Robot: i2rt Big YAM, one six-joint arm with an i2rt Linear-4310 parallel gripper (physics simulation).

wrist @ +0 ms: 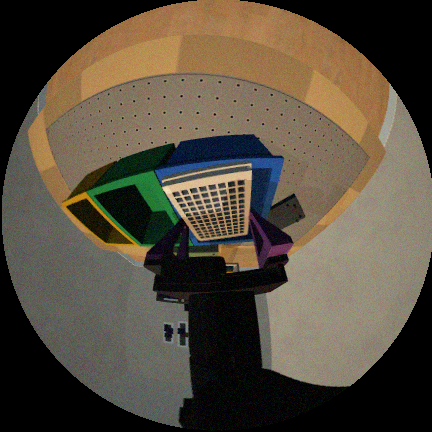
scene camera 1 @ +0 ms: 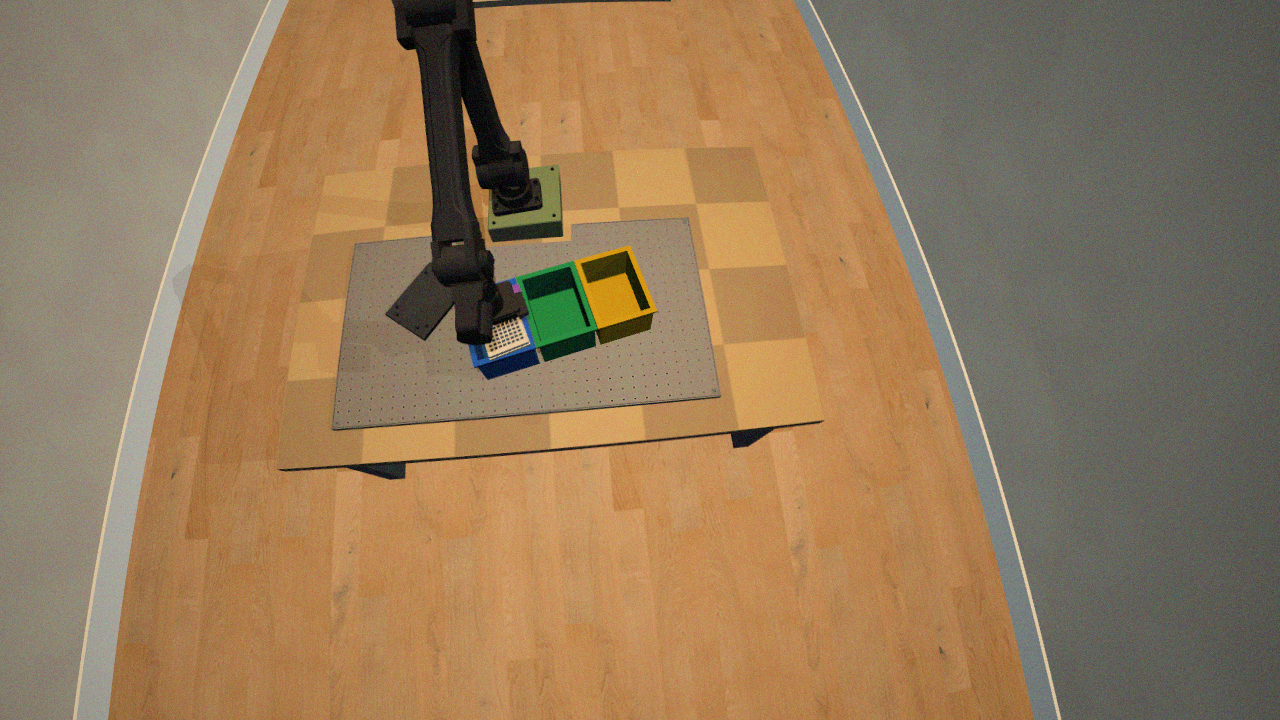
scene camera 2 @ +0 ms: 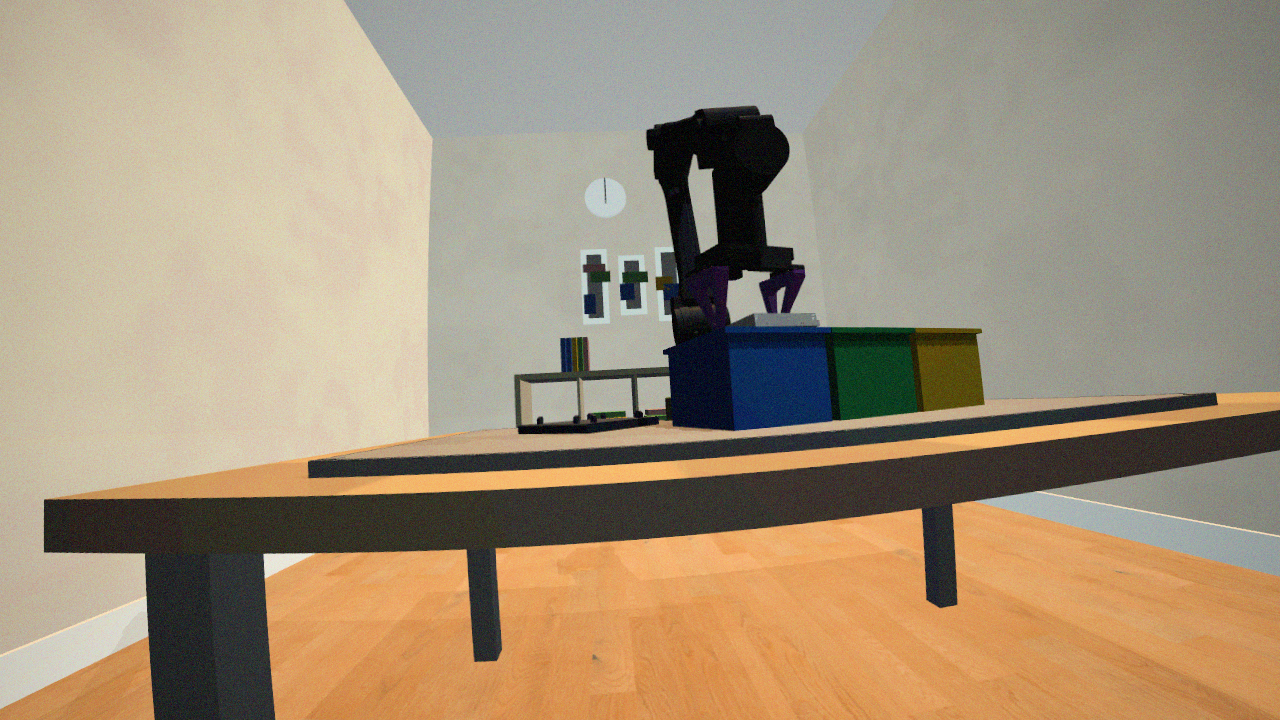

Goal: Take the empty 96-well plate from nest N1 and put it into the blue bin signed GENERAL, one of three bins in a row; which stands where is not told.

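Places are measured from the arm's base along level axes (x right, y ahead, z up), in metres.
Pixels of known places: gripper, fingertip midpoint: (wrist: 216, 213) (scene camera 1: 500, 323); arm's base, link origin: (scene camera 1: 517, 199).
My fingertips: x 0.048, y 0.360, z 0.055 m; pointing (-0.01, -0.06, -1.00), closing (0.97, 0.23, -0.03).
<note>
Ahead of a thing's pixels: the offset from my fingertips to its top centre. "*": to the spot under its first point. Level surfaces: height alone.
The white 96-well plate {dx -0.001, dy +0.005, dz +0.015 m} (scene camera 1: 507, 336) (scene camera 2: 778, 319) (wrist: 215, 207) is held about level at the rim of the blue bin (scene camera 1: 512, 363) (scene camera 2: 778, 376) (wrist: 215, 147). In the wrist view it covers much of the bin's opening, with a strip of the inside showing on the right. My gripper (scene camera 2: 751, 317) (wrist: 216, 213) is shut on the plate, one purple finger at each side. Whether the plate touches the rim I cannot tell. A dark flat nest {dx +0.186, dy -0.135, dz -0.080 m} (scene camera 1: 418, 306) (scene camera 2: 586, 426) (wrist: 287, 212) lies beside the blue bin and holds no plate. No sign text is readable.
The green bin (scene camera 1: 568, 345) (scene camera 2: 872, 376) (wrist: 142, 160) adjoins the blue one, with the yellow bin {* dx -0.258, dy +0.024, dz -0.055 m} (scene camera 1: 626, 328) (scene camera 2: 948, 371) beyond it. All stand on a grey perforated board {dz -0.102 m} (scene camera 1: 626, 385) (wrist: 200, 110). The arm's green base block (scene camera 1: 550, 201) stands behind the board.
</note>
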